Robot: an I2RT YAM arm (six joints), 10 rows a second.
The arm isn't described. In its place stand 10 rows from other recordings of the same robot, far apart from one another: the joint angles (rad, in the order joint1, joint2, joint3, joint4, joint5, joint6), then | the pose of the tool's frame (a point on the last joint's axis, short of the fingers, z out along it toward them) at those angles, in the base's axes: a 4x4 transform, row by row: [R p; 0 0 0 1], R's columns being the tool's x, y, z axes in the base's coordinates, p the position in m.
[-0.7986, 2.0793, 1.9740, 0.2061, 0.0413, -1.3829] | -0.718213, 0.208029, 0.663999, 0.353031; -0.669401, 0.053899, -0.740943, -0.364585; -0.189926, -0.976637, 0.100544, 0.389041; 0, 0, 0, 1
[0.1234, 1.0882, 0.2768, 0.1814, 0.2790, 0.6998] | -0.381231, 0.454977, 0.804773, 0.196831; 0.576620, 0.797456, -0.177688, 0.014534; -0.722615, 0.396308, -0.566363, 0.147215; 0, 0, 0, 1
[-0.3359, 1.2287, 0.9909, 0.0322, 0.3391, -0.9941] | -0.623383, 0.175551, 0.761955, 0.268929; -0.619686, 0.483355, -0.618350, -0.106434; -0.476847, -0.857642, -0.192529, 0.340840; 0, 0, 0, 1
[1.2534, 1.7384, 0.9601, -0.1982, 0.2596, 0.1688] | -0.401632, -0.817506, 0.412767, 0.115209; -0.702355, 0.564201, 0.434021, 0.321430; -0.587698, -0.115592, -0.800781, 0.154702; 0, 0, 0, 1
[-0.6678, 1.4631, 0.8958, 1.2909, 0.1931, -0.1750] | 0.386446, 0.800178, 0.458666, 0.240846; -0.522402, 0.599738, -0.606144, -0.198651; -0.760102, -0.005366, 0.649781, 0.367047; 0, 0, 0, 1
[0.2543, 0.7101, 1.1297, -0.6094, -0.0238, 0.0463] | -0.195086, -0.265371, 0.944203, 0.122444; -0.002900, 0.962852, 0.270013, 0.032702; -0.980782, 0.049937, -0.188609, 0.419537; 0, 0, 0, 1
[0.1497, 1.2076, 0.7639, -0.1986, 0.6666, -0.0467] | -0.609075, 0.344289, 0.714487, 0.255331; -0.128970, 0.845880, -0.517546, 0.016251; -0.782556, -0.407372, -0.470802, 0.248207; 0, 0, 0, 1
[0.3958, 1.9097, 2.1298, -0.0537, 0.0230, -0.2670] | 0.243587, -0.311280, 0.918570, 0.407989; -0.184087, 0.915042, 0.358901, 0.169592; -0.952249, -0.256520, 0.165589, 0.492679; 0, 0, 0, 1
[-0.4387, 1.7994, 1.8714, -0.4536, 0.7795, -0.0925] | -0.418157, 0.857748, 0.299019, 0.362403; 0.123626, 0.379855, -0.916748, -0.197678; -0.899923, -0.346378, -0.264879, 0.411115; 0, 0, 0, 1
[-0.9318, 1.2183, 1.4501, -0.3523, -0.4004, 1.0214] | 0.396171, 0.326627, 0.858116, 0.165918; 0.783682, 0.366688, -0.501381, -0.200046; -0.478426, 0.871122, -0.110701, 0.463111; 0, 0, 0, 1
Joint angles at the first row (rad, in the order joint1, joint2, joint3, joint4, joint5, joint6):
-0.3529, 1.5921, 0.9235, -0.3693, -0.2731, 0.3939
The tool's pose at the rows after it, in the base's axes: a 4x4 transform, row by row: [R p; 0 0 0 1], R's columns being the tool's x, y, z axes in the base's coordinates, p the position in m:
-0.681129, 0.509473, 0.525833, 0.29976; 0.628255, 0.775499, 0.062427, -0.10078; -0.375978, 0.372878, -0.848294, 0.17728; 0, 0, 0, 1
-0.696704, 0.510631, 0.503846, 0.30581; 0.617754, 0.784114, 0.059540, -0.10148; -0.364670, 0.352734, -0.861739, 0.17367; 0, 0, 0, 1
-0.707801, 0.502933, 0.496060, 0.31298; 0.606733, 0.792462, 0.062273, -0.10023; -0.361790, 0.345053, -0.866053, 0.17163; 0, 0, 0, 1
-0.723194, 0.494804, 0.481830, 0.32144; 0.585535, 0.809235, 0.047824, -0.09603; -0.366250, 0.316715, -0.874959, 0.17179; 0, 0, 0, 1
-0.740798, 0.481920, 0.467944, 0.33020; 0.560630, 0.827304, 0.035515, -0.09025; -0.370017, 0.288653, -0.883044, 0.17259; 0, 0, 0, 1
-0.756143, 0.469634, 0.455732, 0.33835; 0.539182, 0.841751, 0.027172, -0.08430; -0.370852, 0.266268, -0.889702, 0.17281; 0, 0, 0, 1
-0.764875, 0.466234, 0.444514, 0.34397; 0.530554, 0.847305, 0.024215, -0.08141; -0.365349, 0.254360, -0.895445, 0.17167; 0, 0, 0, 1
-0.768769, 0.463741, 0.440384, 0.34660; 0.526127, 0.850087, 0.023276, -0.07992; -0.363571, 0.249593, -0.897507, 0.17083; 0, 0, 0, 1
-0.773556, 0.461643, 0.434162, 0.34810; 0.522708, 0.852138, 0.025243, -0.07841; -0.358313, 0.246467, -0.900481, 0.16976; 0, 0, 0, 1
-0.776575, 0.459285, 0.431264, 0.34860; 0.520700, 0.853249, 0.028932, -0.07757; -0.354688, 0.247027, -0.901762, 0.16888; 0, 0, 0, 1
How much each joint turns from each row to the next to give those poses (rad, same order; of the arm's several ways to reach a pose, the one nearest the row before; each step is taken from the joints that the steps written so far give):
0.0016, 0.0317, 0.0308, -0.0240, 0.0312, -0.0190
0.0059, 0.0338, 0.0264, -0.0158, 0.0133, -0.0124
0.0115, 0.0287, 0.0248, -0.0034, 0.0053, -0.0050
0.0231, 0.0258, 0.0330, -0.0150, 0.0292, -0.0076
0.0268, 0.0249, 0.0352, -0.0184, 0.0281, -0.0081
0.0252, 0.0243, 0.0323, -0.0161, 0.0226, -0.0043
0.0131, 0.0213, 0.0236, -0.0124, 0.0114, 0.0004
0.0064, 0.0101, 0.0098, -0.0032, 0.0046, 0.0001
0.0052, 0.0075, 0.0060, -0.0052, 0.0018, 0.0001
0.0025, 0.0035, 0.0013, -0.0014, -0.0019, -0.0005

